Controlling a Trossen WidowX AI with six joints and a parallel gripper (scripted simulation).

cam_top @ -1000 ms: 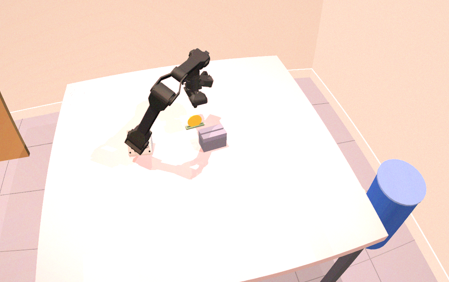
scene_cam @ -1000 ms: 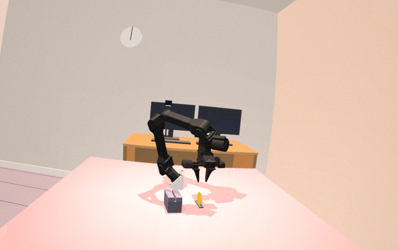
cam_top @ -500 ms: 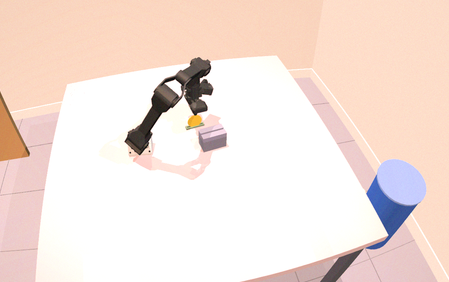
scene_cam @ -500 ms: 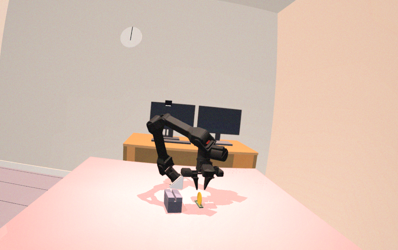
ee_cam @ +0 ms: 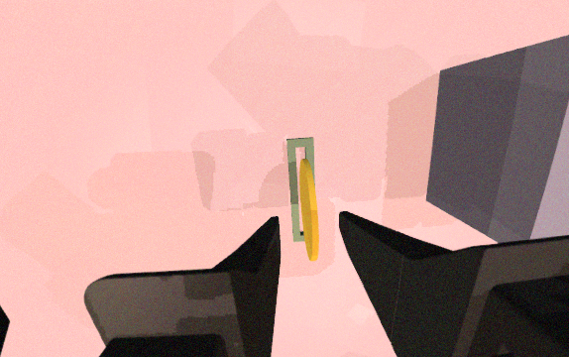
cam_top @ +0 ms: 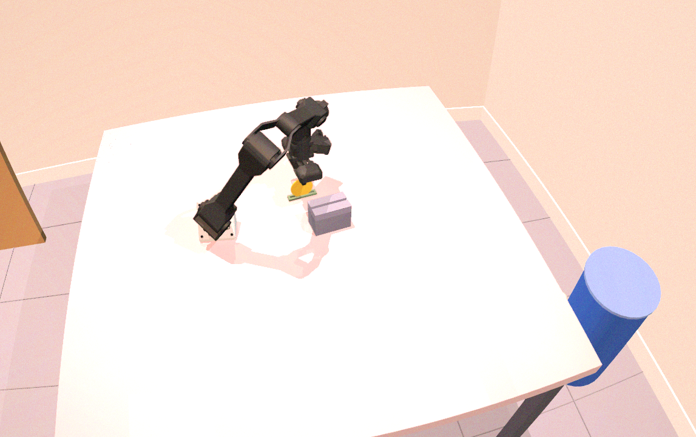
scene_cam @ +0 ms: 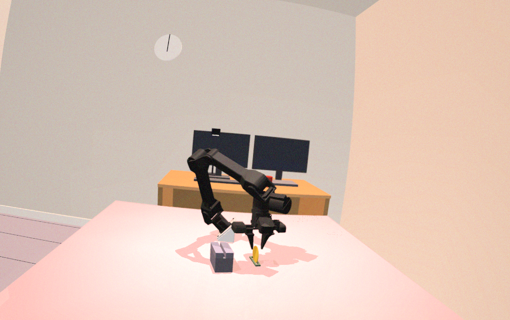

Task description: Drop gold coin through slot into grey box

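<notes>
The gold coin is 20 mm below my gripper tip.
</notes>
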